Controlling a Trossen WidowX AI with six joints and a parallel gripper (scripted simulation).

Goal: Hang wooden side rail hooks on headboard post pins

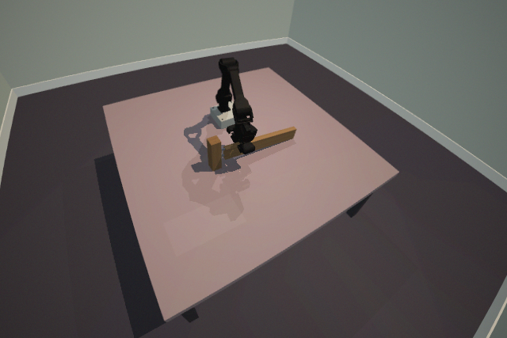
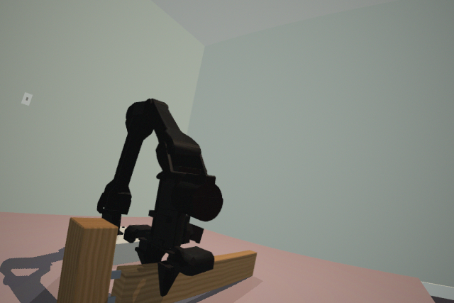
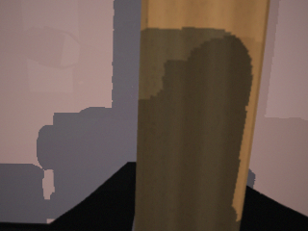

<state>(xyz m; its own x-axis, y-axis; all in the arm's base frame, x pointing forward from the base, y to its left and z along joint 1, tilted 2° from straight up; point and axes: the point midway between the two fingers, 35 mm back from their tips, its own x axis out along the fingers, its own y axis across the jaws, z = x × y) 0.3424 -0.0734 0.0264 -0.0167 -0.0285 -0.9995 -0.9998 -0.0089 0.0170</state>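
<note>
My gripper tip is 13 cm to the left of the wooden headboard post and 4 cm below it.
</note>
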